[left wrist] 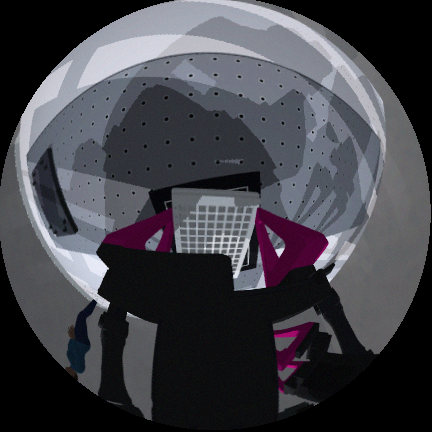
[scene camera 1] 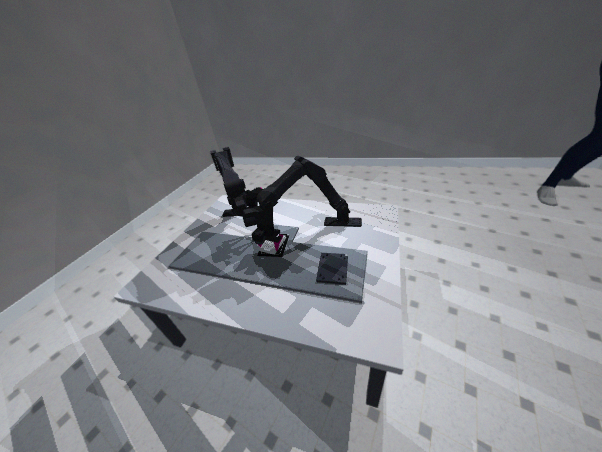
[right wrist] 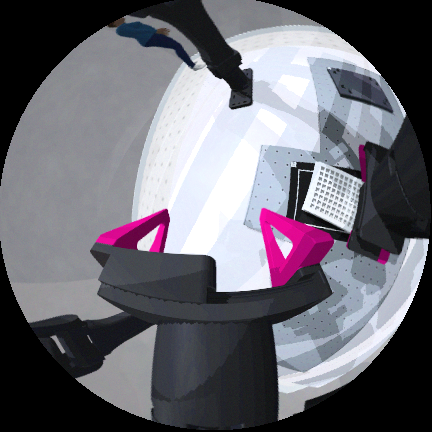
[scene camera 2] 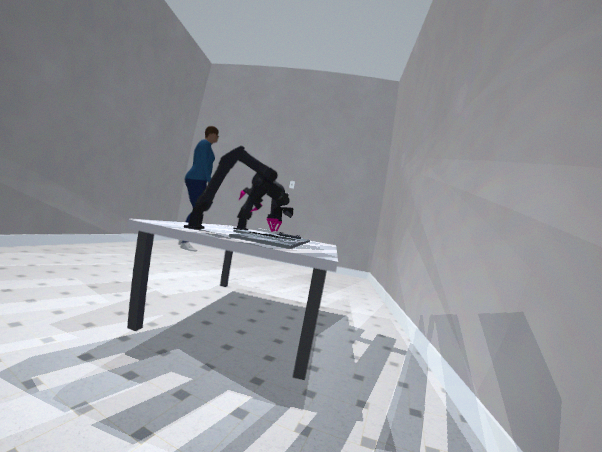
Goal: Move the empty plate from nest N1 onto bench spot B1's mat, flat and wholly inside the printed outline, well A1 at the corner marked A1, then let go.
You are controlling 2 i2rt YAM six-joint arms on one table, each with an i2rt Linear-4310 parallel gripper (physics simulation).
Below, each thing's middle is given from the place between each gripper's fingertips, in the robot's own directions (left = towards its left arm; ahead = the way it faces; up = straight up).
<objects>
My left gripper is now 4 cm past the white well plate (left wrist: 205,220).
I see the white well plate 140 mm ahead of my right hand, 120 mm below it and 70 mm to the left of it.
</objects>
